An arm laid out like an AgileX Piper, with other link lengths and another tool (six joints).
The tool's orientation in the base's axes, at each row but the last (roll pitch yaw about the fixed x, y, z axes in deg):
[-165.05 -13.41 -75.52]
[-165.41 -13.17 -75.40]
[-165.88 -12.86 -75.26]
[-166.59 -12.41 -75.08]
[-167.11 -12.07 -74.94]
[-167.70 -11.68 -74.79]
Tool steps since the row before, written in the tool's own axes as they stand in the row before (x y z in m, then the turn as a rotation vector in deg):
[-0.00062 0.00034 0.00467 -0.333 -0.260 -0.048]
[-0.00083 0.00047 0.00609 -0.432 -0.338 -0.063]
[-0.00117 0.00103 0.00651 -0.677 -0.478 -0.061]
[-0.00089 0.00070 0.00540 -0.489 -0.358 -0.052]
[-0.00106 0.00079 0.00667 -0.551 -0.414 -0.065]
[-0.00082 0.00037 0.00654 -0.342 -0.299 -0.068]
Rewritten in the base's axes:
[0.00096 -0.00023 -0.00462 0.144 0.399 0.033]
[0.00119 -0.00027 -0.00604 0.187 0.518 0.044]
[0.00065 -0.00016 -0.00666 0.256 0.790 0.021]
[0.00063 -0.00014 -0.00548 0.194 0.576 0.025]
[0.00079 -0.00016 -0.00675 0.227 0.653 0.037]
[0.00113 -0.00022 -0.00650 0.173 0.421 0.058]

